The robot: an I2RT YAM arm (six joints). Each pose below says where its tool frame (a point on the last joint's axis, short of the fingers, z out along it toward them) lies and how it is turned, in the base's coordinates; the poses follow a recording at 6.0 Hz.
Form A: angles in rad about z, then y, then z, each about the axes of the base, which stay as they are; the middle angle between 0 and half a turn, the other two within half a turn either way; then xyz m.
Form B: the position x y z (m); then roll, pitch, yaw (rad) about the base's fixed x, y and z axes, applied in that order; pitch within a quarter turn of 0, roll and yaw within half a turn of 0. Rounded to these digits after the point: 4 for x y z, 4 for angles.
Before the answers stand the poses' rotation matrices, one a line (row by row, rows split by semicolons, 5 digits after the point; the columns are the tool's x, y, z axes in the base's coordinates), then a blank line. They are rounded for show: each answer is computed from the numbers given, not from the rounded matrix.
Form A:
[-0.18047 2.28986 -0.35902 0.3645 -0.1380 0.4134]
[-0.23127 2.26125 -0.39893 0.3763 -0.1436 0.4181]
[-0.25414 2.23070 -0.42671 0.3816 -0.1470 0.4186]
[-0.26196 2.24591 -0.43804 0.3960 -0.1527 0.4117]
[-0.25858 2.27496 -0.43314 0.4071 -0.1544 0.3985]
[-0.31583 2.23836 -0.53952 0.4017 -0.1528 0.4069]
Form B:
-0.66973 0.23496 0.70445; 0.05963 0.96258 -0.26437; -0.74020 -0.13505 -0.65868
-0.66029 0.24357 0.71042; 0.02959 0.95365 -0.29946; -0.75043 -0.17671 -0.63689
-0.64420 0.26028 0.71921; 0.01670 0.94488 -0.32698; -0.76467 -0.19863 -0.61304
-0.65652 0.26312 0.70693; 0.02153 0.94334 -0.33112; -0.75400 -0.20216 -0.62499
-0.67540 0.25551 0.69177; 0.03060 0.94696 -0.31989; -0.73681 -0.19489 -0.64740
-0.66443 0.32334 0.67378; 0.03582 0.91430 -0.40344; -0.74649 -0.24393 -0.61907

[0.3645 -0.1380 0.4134 -2.9394 0.8334 3.0528]
[0.3763 -0.1436 0.4181 -2.8709 0.8487 3.0968]
[0.3816 -0.1470 0.4186 -2.8283 0.8705 3.1157]
[0.3960 -0.1527 0.4117 -2.8287 0.8541 3.1088]
[0.4071 -0.1544 0.3985 -2.8492 0.8283 3.0963]
[0.4017 -0.1528 0.4069 -2.7663 0.8428 3.0877]

